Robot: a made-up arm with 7 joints. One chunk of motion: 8 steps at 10 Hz.
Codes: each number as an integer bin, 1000 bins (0 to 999) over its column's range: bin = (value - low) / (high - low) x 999, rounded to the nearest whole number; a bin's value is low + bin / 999 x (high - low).
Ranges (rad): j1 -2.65..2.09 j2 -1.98..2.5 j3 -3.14..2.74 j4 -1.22..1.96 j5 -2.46..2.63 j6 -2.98..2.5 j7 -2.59..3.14
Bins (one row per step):
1: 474 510 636 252 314 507 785
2: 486 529 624 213 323 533 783
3: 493 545 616 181 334 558 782
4: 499 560 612 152 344 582 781
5: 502 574 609 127 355 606 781
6: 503 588 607 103 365 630 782
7: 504 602 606 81 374 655 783
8: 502 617 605 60 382 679 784
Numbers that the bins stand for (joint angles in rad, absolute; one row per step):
1: -0.4010 0.3071 0.6034 -0.4178 -0.8601 -0.1989 1.9126
2: -0.3441 0.3923 0.5328 -0.5420 -0.8143 -0.0562 1.9011
3: -0.3108 0.4640 0.4857 -0.6438 -0.7582 0.0809 1.8953
4: -0.2824 0.5313 0.4622 -0.7362 -0.7073 0.2126 1.8896
5: -0.2681 0.5941 0.4445 -0.8157 -0.6512 0.3442 1.8896
6: -0.2634 0.6569 0.4327 -0.8921 -0.6003 0.4759 1.8953
7: -0.2586 0.7197 0.4268 -0.9622 -0.5544 0.6130 1.9011
8: -0.2681 0.7869 0.4210 -1.0290 -0.5137 0.7446 1.9068

